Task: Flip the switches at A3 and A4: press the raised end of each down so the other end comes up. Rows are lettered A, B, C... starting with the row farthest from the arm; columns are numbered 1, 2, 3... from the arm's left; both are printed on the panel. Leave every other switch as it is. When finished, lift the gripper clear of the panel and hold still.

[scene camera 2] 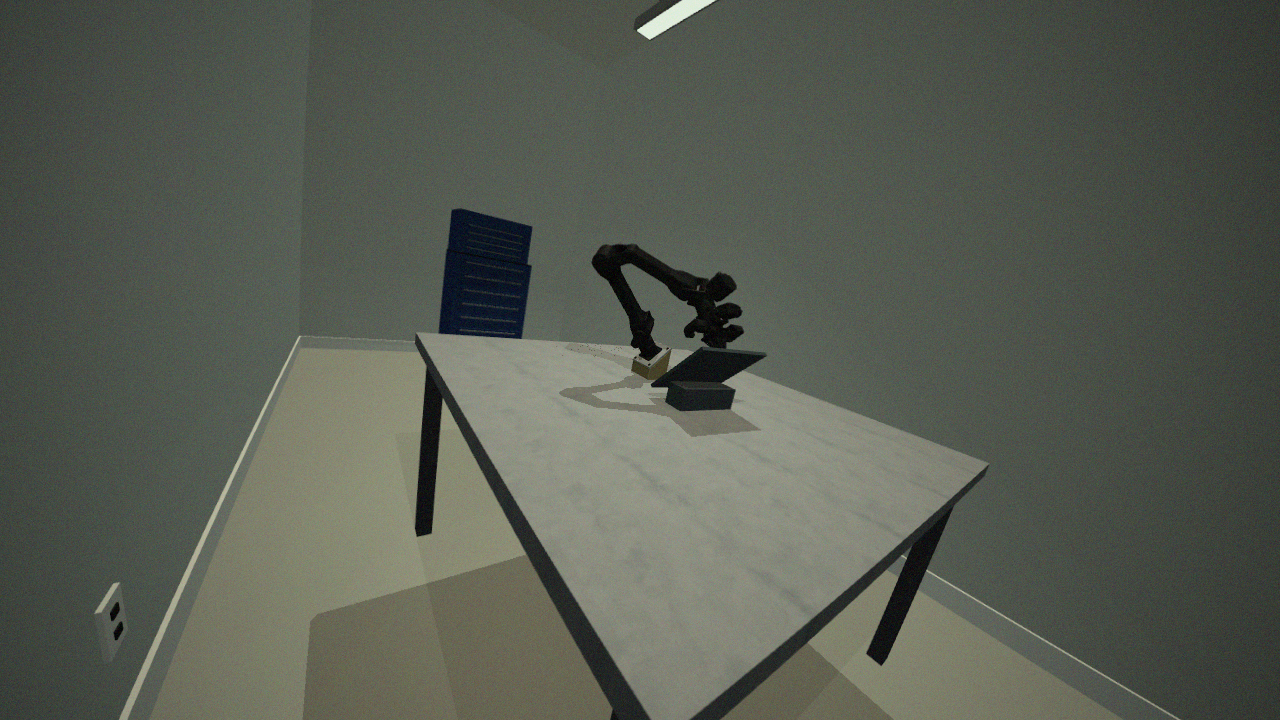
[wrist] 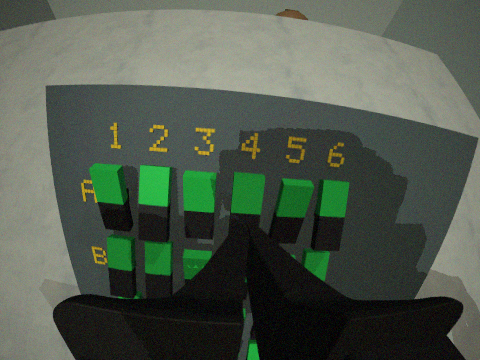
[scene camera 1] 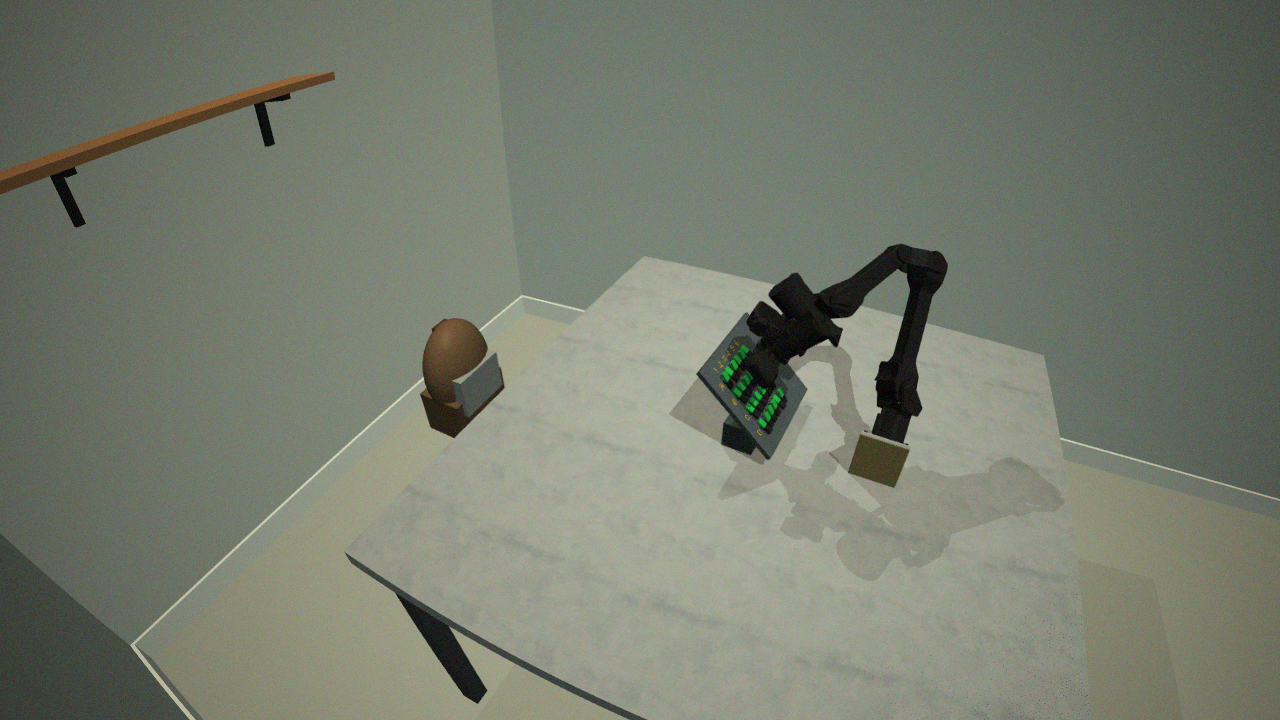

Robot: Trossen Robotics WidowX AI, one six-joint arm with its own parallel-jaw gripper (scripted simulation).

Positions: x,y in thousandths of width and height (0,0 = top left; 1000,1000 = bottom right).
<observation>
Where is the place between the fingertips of my gripper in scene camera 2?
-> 566,497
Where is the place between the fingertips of my gripper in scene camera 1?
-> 581,508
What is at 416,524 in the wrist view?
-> A rocker switch.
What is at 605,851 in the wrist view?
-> My gripper.
</observation>
